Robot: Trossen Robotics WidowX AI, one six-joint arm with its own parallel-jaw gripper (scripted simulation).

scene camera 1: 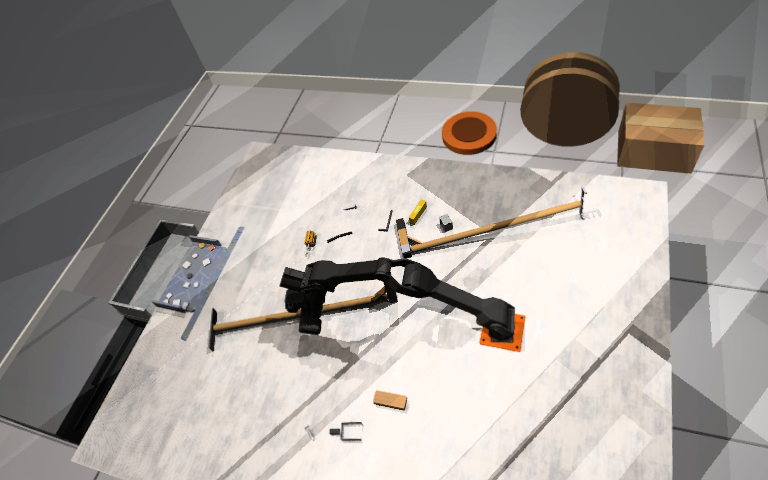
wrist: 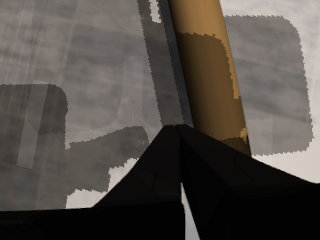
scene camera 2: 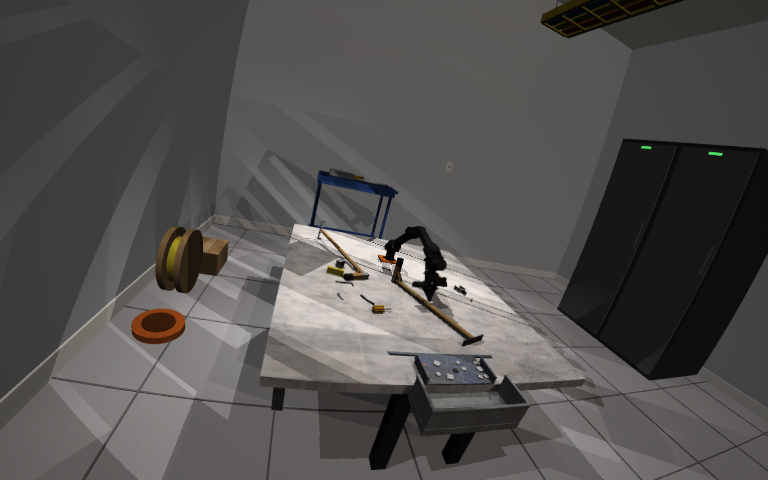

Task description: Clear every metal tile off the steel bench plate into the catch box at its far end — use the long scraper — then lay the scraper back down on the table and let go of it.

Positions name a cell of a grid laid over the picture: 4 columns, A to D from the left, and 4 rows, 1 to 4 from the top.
Labels:
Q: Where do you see a long scraper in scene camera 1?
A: B3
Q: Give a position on a long scraper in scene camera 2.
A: At C3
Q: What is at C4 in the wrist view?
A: My gripper.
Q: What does my gripper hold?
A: Nothing.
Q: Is my gripper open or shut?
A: Shut.

